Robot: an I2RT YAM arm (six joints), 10 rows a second.
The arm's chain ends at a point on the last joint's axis. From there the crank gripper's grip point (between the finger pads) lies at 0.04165 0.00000 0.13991 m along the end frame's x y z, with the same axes.
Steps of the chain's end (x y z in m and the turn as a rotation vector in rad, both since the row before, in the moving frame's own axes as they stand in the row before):
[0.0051 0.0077 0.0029 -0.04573 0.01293 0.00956]
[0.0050 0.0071 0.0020 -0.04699 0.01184 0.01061]
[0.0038 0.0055 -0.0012 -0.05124 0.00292 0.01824]
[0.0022 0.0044 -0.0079 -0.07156 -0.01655 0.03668]
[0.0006 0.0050 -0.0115 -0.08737 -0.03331 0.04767]
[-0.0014 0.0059 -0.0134 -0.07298 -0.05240 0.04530]
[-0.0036 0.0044 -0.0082 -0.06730 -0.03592 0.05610]
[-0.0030 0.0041 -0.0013 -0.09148 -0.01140 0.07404]
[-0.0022 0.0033 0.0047 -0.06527 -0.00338 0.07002]
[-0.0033 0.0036 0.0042 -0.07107 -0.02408 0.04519]
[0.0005 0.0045 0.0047 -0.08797 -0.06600 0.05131]
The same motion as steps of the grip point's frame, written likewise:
[0.0069 0.0145 0.0022 -0.04573 0.01293 0.00956]
[0.0066 0.0141 0.0013 -0.04699 0.01184 0.01061]
[0.0041 0.0134 -0.0015 -0.05124 0.00292 0.01824]
[-0.0003 0.0159 -0.0076 -0.07156 -0.01655 0.03668]
[-0.0044 0.0191 -0.0108 -0.08737 -0.03331 0.04767]
[-0.0090 0.0179 -0.0119 -0.07298 -0.05240 0.04530]
[-0.0090 0.0160 -0.0072 -0.06730 -0.03592 0.05610]
[-0.0052 0.0199 -0.0016 -0.09148 -0.01140 0.07404]
[-0.0031 0.0153 0.0044 -0.06527 -0.00338 0.07002]
[-0.0069 0.0154 0.0047 -0.07107 -0.02408 0.04519]
[-0.0092 0.0188 0.0065 -0.08797 -0.06600 0.05131]

